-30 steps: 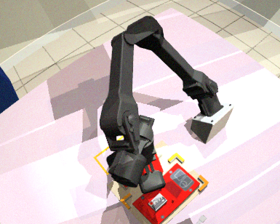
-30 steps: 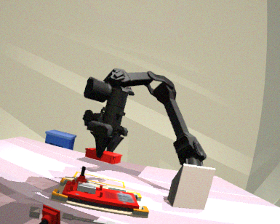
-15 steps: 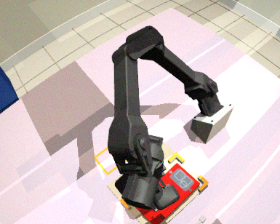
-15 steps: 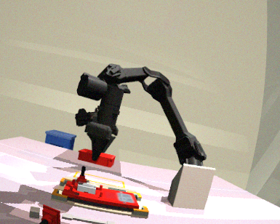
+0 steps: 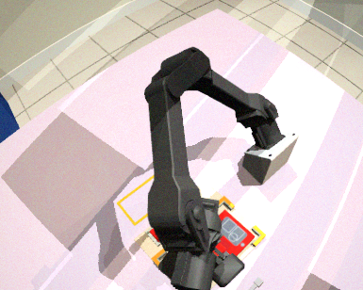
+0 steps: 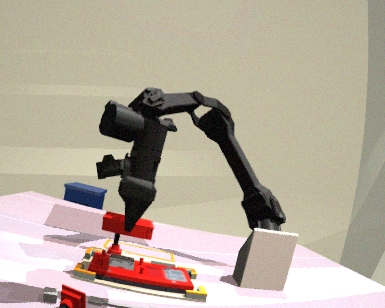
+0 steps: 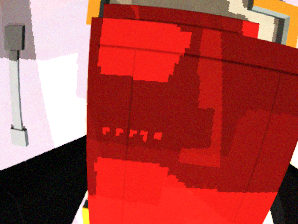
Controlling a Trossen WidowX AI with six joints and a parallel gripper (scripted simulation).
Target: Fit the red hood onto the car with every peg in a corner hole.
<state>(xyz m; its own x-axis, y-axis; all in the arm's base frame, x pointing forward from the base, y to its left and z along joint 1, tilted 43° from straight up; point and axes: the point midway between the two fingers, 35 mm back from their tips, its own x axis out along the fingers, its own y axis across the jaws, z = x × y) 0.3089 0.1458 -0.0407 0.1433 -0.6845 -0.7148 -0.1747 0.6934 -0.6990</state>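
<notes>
Right now the grey engine block is 10 mm to the left of my gripper tip and 80 mm below it. From my gripper tip the other things lie so: red hood 10 mm above.
</notes>
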